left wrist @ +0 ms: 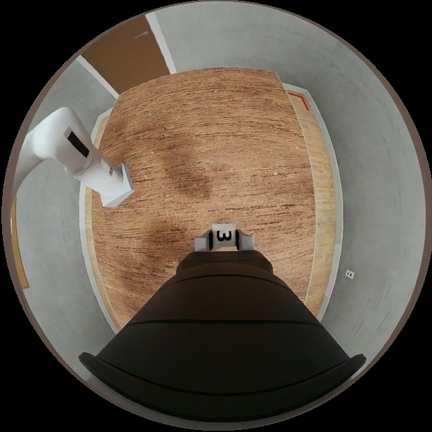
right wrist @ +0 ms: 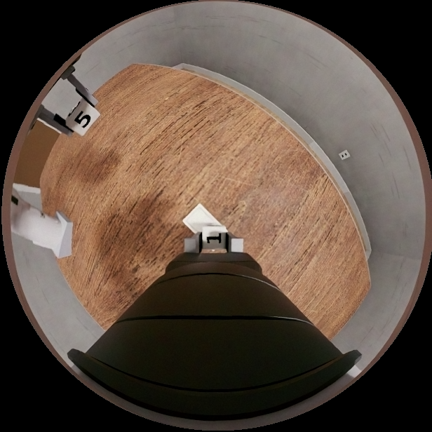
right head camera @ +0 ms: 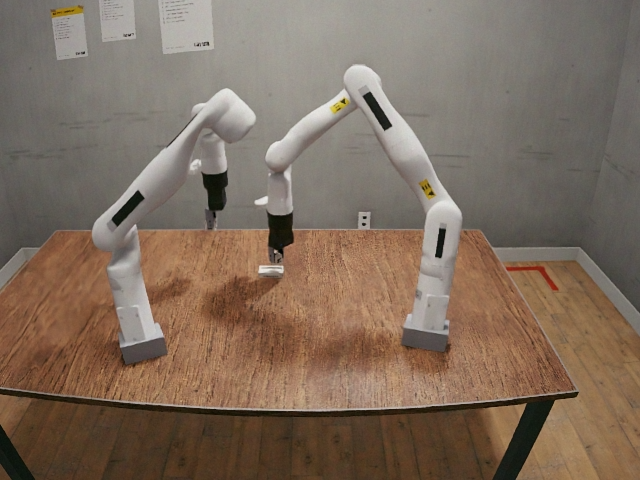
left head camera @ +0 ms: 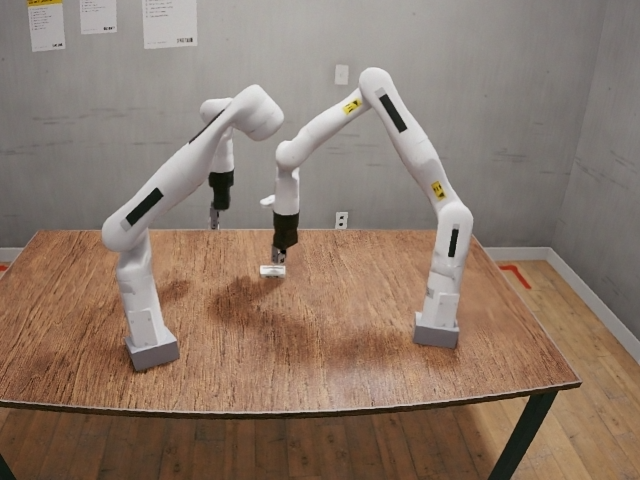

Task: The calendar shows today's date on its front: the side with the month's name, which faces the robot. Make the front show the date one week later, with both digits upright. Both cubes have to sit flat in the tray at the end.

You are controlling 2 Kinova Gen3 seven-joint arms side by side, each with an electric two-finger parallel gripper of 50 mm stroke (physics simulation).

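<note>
My left gripper (left head camera: 214, 223) (right head camera: 210, 222) (left wrist: 223, 236) is shut on a white cube (left wrist: 224, 229) (right wrist: 84, 119), high toward the far table edge. This cube shows a 3 in the left wrist view and a 5 in the right wrist view. My right gripper (left head camera: 279, 257) (right head camera: 276, 256) (right wrist: 213, 238) is shut on another white cube (right wrist: 214, 231), whose 1 lies sideways in the right wrist view. The white calendar tray (left head camera: 272, 273) (right head camera: 270, 273) (right wrist: 199, 217) sits on the table, turned diagonally in the right wrist view, partly behind this cube. The month's name is not readable.
The wooden table (left head camera: 361, 289) (right head camera: 356, 289) carries both arm bases (left head camera: 152, 352) (left head camera: 436, 333) near its left and right sides. The left gripper is left of and beyond the right gripper in the head views. A grey wall (left head camera: 413, 180) stands behind the table.
</note>
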